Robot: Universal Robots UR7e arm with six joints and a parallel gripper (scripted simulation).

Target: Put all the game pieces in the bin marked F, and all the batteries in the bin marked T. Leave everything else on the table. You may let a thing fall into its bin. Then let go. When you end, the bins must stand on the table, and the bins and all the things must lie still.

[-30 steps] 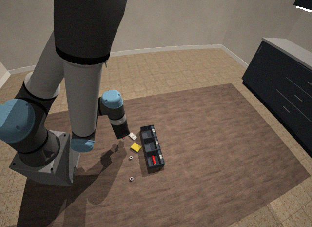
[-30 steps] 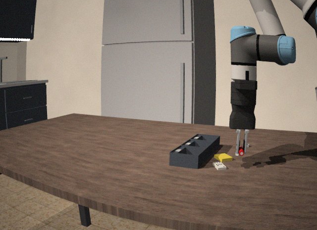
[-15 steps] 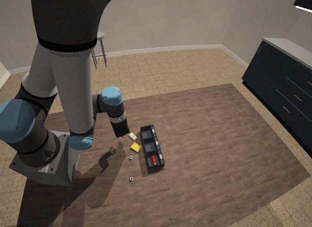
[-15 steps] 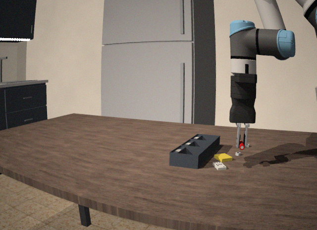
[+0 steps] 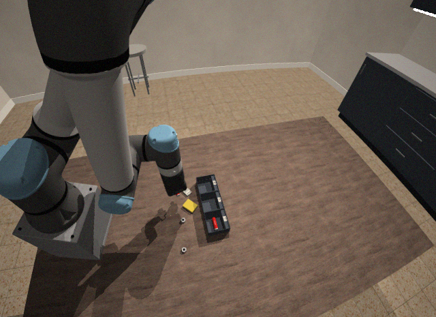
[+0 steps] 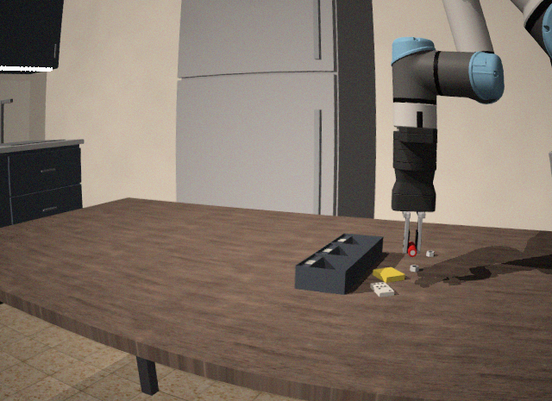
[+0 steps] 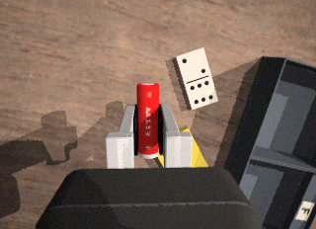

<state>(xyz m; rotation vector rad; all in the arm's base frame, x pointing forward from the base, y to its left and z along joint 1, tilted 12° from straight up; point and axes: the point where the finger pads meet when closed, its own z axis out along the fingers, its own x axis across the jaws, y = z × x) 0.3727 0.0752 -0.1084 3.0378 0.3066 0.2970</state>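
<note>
The battery is 150 mm to the right of my hand, 120 mm ahead of it and 60 mm below it. From my hand the other things lie so: white domino (70 mm below, 40 mm ahead, 30 mm to the left); dark three-compartment bin (130 mm ahead, 70 mm to the right, 60 mm below); yellow block (70 mm below, 50 mm to the right, 40 mm ahead).
</note>
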